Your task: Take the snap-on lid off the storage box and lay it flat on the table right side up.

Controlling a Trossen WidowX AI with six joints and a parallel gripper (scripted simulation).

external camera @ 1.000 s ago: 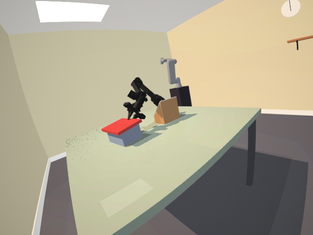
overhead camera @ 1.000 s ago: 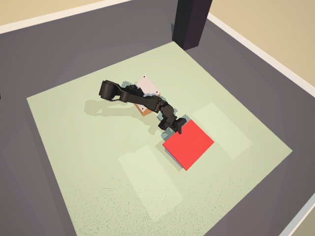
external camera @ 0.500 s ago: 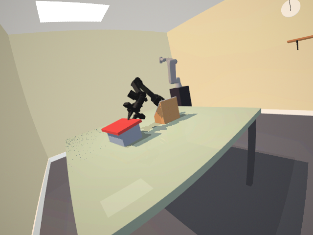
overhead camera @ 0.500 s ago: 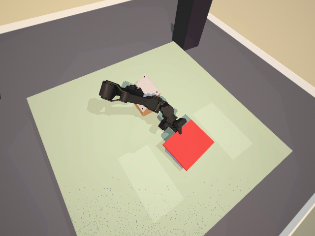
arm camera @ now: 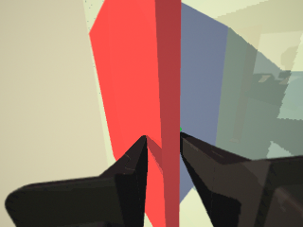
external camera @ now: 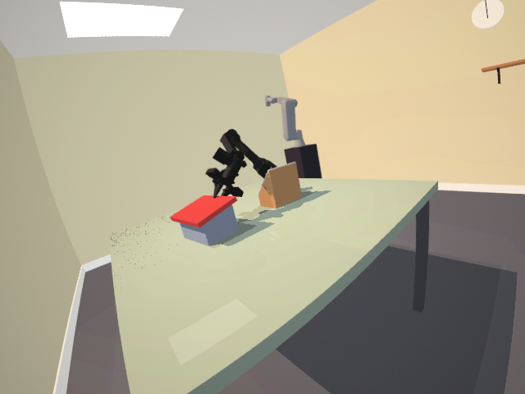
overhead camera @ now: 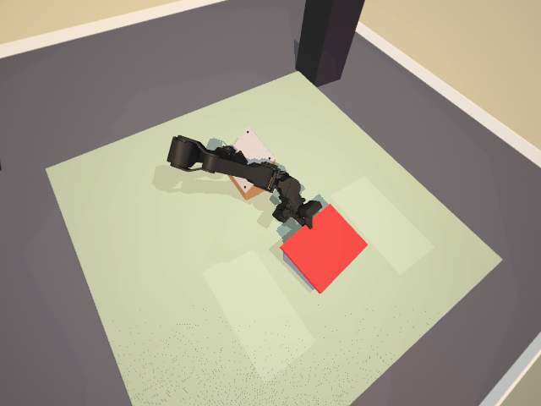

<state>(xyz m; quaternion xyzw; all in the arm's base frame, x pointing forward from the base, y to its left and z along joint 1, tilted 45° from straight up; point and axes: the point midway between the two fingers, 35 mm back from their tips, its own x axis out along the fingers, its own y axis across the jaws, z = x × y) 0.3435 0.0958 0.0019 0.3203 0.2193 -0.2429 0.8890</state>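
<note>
Right now my gripper tip is 80 mm short of the red lid, 20 mm to the right of it and 10 mm above it. The rest, counted from my gripper tip: grey-blue storage box (70 mm ahead, 20 mm to the left, 70 mm below).
</note>
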